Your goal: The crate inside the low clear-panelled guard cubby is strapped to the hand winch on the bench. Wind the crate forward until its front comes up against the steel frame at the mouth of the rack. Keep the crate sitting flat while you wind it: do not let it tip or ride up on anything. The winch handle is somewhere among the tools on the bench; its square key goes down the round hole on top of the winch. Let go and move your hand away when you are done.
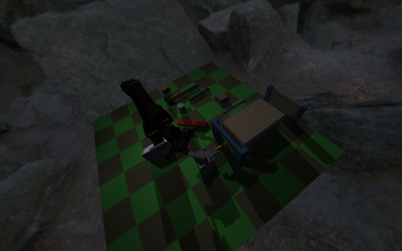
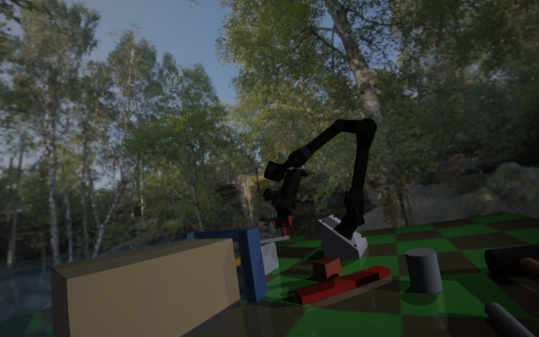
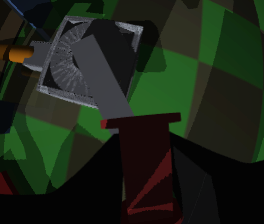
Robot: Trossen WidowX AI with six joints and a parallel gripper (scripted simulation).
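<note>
Now: gripper tip 30 mm above the winch handle, 20 mm short of it and 10 mm to the left of it. Round my gripper tip: winch (100 mm below, 70 mm to the right, 40 mm ahead); then blue steel frame (220 mm ahead, 70 mm to the right, 20 mm below); then red grip (20 mm to the left).
</note>
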